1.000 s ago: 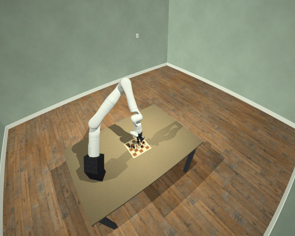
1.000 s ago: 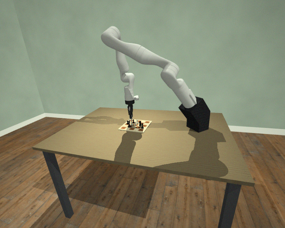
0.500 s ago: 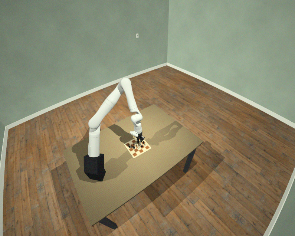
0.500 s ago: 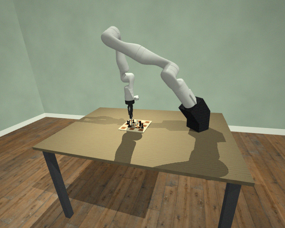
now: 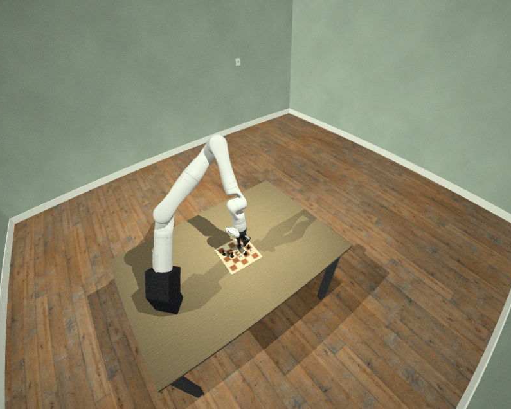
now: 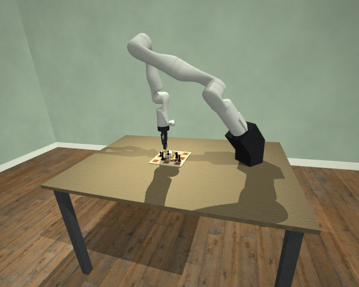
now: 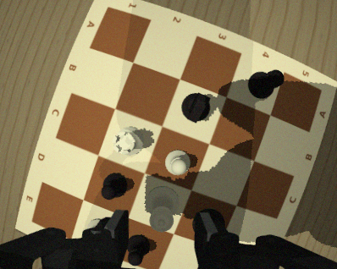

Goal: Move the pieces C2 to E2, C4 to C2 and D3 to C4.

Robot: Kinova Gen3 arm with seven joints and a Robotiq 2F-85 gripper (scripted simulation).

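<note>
Right now my hand is 80 mm above the chessboard and 30 mm past it. The rest, counted from my hand: black knight 70 mm behind, 60 mm below, 10 mm to the right.
</note>
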